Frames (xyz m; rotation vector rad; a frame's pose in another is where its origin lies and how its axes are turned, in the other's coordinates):
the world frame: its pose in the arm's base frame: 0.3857 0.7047 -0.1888 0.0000 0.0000 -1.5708
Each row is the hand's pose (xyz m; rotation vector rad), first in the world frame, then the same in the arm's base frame.
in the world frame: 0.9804 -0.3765 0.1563 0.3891 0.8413 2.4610
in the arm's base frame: 0.0092 -0.2757 -0.0325 0.6817 0.2506 0.9823
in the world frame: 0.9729 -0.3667 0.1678 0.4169 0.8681 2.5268
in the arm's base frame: 0.0190 -0.2682 -0.0210 0.7040 0.2472 1.0550
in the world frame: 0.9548 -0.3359 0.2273 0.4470 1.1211 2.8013
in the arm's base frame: 0.0498 -0.2501 0.0385 0.8149 0.3503 1.3833
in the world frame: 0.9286 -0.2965 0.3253 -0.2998 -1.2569 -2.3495
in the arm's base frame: 0.0892 -0.2239 0.1365 0.9919 0.6098 1.8972
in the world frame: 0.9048 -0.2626 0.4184 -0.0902 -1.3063 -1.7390
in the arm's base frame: 0.1231 -0.2001 0.2296 1.1403 0.9930 2.3507
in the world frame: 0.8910 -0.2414 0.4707 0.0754 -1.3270 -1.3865
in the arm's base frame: 0.1443 -0.1863 0.2819 1.1765 1.3182 2.5664
